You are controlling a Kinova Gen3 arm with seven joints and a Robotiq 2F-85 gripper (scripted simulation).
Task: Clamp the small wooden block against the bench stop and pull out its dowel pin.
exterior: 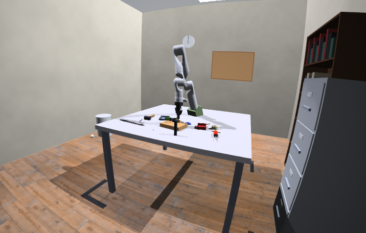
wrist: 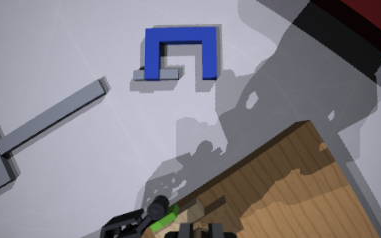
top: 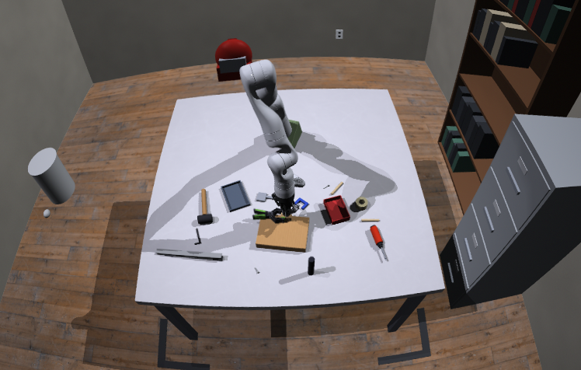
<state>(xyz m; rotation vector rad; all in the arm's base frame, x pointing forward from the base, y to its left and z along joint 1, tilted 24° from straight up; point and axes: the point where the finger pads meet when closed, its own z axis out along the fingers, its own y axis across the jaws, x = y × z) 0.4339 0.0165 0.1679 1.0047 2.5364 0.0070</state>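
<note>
Now: the round dowel pin 20 mm below my hand. From my hand the other things lie so: grey t-shaped tool 130 mm behind, 70 mm to the right, 80 mm below; then wooden bench board 50 mm ahead, 20 mm to the right, 60 mm below; then wooden block 40 mm below.
</note>
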